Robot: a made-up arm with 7 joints.
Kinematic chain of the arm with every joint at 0, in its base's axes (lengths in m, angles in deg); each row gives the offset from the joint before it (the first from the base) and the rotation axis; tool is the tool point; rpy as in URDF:
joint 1: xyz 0 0 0 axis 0.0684 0.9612 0.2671
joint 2: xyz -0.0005 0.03 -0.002 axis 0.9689 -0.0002 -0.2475
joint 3: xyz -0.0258 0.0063 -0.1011 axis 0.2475 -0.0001 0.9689
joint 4: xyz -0.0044 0 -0.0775 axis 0.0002 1 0
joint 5: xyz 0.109 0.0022 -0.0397 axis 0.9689 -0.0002 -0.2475
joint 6: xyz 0.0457 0 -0.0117 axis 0.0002 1 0
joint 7: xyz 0.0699 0 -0.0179 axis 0.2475 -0.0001 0.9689
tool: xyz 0 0 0 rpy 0 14.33 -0.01
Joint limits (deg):
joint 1: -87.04..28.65
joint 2: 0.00..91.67
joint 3: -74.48..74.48
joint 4: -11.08..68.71
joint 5: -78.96..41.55
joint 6: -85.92..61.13
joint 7: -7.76..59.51
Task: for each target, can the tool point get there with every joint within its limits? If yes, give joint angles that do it. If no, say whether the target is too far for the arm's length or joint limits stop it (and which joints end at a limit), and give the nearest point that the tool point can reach.
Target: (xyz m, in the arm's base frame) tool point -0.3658 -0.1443 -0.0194
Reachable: no: joint limits stop it (at a limit: joint 1, joint 2, joint 3, joint 5, joint 6) | nearest point -0.2491 -0.0992 -0.2531 | short by 0.265 m
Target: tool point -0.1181 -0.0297 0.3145
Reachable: no: joint limits stop it (at a limit: joint 1, joint 2, joint 4) | nearest point -0.0376 0.1094 0.2345 | short by 0.180 m
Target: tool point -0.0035 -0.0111 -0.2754
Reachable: yes | joints 17.32 40.43 -60.61 -4.46 -37.65 -28.28 1.30
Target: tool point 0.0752 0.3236 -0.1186
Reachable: yes | joints -0.51 36.98 60.00 37.79 3.14 -68.26 15.51
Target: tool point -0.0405 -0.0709 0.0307
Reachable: no: joint limits stop it (at a limit: joint 1, joint 2, joint 4, joint 6) | nearest point 0.0563 -0.1517 -0.0062 | short by 0.131 m
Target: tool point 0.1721 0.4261 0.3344
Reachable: no: too far | nearest point 0.1302 0.3379 0.2280 | short by 0.144 m
